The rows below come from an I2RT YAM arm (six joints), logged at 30 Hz.
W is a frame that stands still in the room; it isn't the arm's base.
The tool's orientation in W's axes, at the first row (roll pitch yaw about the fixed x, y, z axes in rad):
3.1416 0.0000 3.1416
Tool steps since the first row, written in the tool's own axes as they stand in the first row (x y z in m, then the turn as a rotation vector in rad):
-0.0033 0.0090 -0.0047 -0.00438 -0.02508 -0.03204
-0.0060 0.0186 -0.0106 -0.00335 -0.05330 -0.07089
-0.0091 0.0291 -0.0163 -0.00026 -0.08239 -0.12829
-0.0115 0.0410 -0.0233 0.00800 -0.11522 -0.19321
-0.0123 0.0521 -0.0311 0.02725 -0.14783 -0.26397
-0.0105 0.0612 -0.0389 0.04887 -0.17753 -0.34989
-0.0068 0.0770 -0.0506 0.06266 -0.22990 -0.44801
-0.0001 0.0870 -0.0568 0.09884 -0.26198 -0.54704
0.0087 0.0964 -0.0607 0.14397 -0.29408 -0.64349
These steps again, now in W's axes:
0.0033 0.0090 0.0047 0.00438 -0.02508 0.03204
0.0060 0.0186 0.0106 0.00335 -0.05330 0.07089
0.0091 0.0291 0.0163 0.00026 -0.08239 0.12829
0.0115 0.0410 0.0233 -0.00800 -0.11522 0.19321
0.0123 0.0521 0.0311 -0.02725 -0.14783 0.26397
0.0105 0.0612 0.0389 -0.04887 -0.17753 0.34989
0.0068 0.0770 0.0506 -0.06266 -0.22990 0.44801
0.0001 0.0870 0.0568 -0.09884 -0.26198 0.54704
-0.0087 0.0964 0.0607 -0.14397 -0.29408 0.64349

